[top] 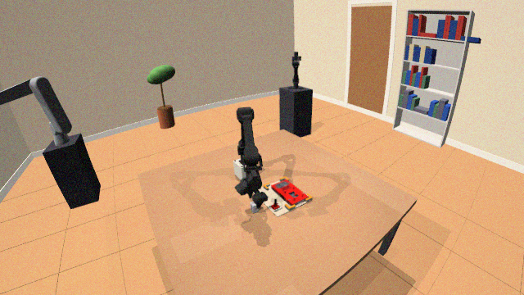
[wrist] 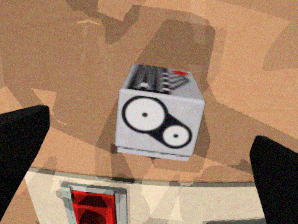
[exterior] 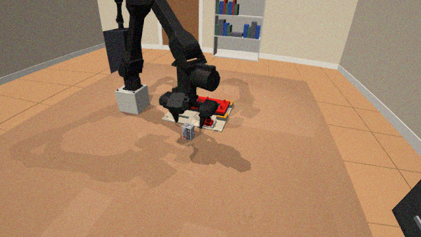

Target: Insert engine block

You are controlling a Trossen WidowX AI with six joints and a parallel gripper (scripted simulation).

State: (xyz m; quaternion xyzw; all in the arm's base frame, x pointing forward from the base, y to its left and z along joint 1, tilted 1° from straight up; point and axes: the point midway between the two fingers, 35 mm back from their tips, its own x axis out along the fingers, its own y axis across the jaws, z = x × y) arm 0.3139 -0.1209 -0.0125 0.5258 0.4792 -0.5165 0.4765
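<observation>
Now: the grey engine block 30 mm below my gripper tip.
</observation>
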